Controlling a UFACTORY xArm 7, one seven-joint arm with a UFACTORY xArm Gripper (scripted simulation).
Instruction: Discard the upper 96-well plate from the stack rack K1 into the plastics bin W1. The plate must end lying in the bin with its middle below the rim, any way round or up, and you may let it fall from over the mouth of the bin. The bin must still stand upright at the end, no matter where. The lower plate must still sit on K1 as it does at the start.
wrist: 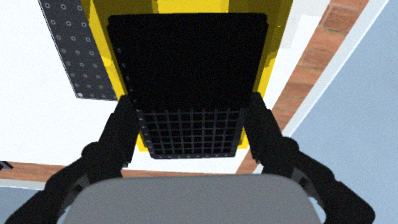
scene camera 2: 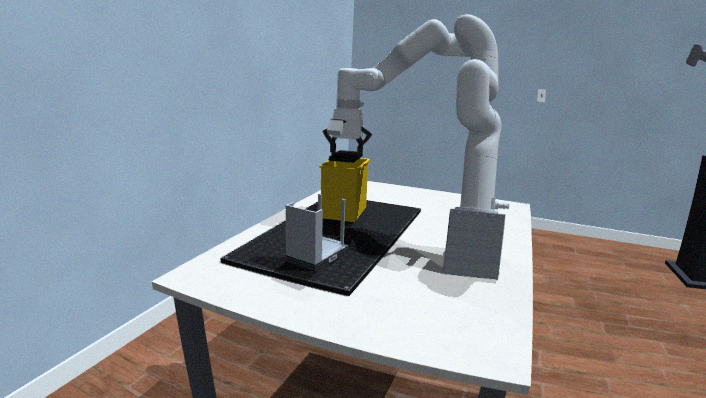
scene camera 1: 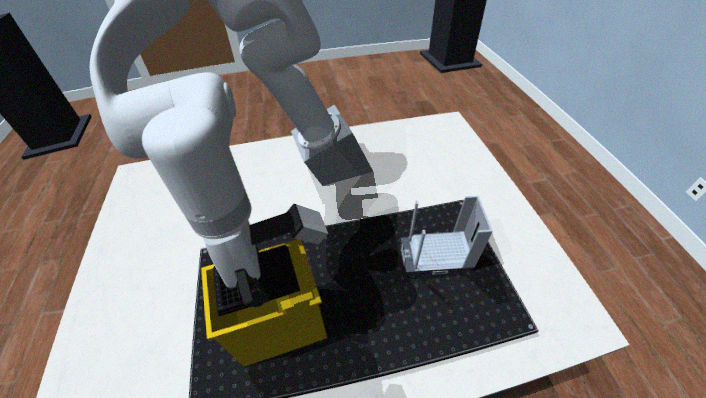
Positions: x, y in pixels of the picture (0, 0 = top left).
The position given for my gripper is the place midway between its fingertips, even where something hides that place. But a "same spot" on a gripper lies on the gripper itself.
my gripper: wrist; scene camera 2; scene camera 1 254, 277
same spot on my gripper: (wrist: 279, 155) = (scene camera 2: 332, 140)
